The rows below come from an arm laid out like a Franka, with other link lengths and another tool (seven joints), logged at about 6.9 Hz.
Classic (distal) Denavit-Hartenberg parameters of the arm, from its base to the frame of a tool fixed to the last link. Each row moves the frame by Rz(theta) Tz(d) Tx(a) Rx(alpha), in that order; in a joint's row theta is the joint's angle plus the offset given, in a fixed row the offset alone. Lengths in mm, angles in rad.
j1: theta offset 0, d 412.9, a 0, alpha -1.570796
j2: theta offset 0, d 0, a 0, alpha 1.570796
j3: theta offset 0, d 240.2, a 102.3, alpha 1.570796
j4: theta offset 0, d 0, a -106.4, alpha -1.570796
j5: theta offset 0, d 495.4, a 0, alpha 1.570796
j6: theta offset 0, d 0, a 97.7, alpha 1.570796
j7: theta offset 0.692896, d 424.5, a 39, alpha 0.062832
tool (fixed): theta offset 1.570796, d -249.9, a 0, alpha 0
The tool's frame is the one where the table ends.
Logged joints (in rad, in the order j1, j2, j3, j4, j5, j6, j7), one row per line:
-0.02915 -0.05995 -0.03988 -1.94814 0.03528 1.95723 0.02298
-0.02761 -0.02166 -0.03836 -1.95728 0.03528 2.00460 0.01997
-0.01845 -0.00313 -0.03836 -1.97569 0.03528 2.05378 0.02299
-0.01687 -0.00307 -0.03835 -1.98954 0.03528 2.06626 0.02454
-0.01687 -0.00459 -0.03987 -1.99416 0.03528 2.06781 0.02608
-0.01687 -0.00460 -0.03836 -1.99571 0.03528 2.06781 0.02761
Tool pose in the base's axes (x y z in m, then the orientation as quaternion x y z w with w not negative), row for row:
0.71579 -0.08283 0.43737 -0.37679 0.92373 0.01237 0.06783
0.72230 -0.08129 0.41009 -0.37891 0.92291 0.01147 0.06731
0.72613 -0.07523 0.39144 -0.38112 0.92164 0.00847 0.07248
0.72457 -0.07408 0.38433 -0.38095 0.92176 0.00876 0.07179
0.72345 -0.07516 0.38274 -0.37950 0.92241 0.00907 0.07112
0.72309 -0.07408 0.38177 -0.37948 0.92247 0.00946 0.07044
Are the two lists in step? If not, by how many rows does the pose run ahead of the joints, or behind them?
They are in step.
